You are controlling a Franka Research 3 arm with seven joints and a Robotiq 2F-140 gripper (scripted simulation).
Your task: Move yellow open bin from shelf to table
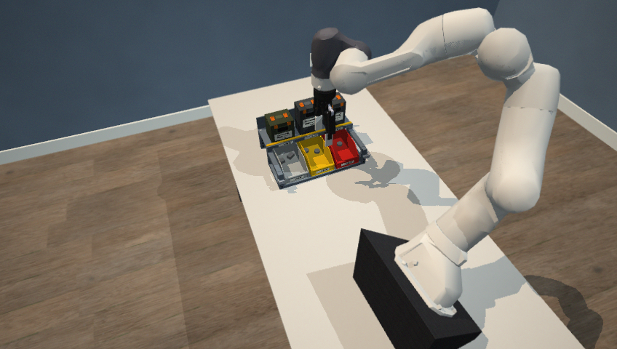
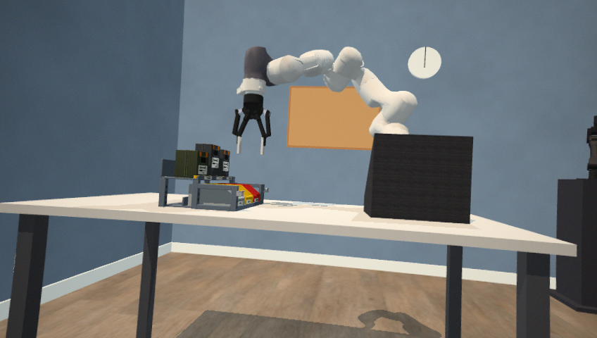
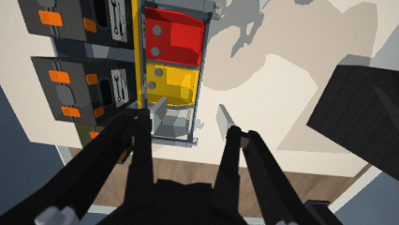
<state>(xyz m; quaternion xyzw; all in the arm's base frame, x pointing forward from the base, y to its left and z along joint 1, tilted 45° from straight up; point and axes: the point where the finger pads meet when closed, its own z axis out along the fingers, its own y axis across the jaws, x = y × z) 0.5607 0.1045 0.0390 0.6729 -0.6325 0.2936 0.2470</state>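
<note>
Right now the yellow open bin is 8 cm ahead of my hand and 19 cm below it. Also, from my hand: grey bin: 8 cm ahead, 11 cm to the left, 19 cm below; then red bin: 8 cm ahead, 11 cm to the right, 19 cm below.
</note>
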